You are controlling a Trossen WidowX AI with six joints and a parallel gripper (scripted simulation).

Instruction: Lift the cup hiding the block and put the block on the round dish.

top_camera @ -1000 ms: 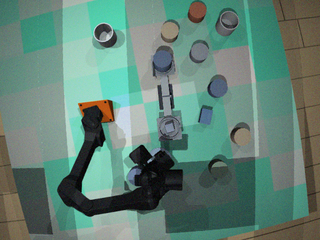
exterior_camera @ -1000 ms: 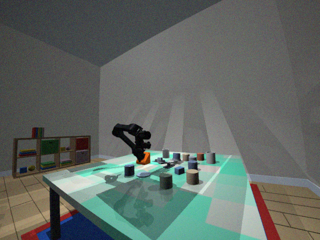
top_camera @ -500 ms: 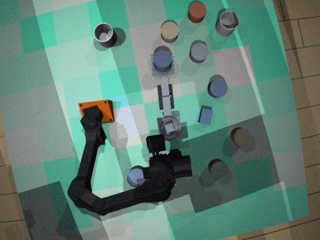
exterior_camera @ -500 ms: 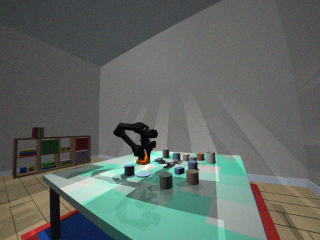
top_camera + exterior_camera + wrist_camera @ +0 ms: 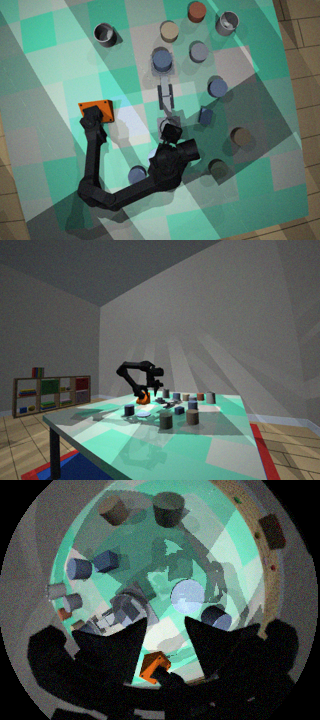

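The grey block is 4 cm ahead of my gripper tip, 6 cm to the left of it and 3 cm below it. From my gripper tip the other things lie so: round dish: 4 cm behind, 6 cm to the right, 11 cm below; blue cuboid: 19 cm ahead, 7 cm to the left, 9 cm below.
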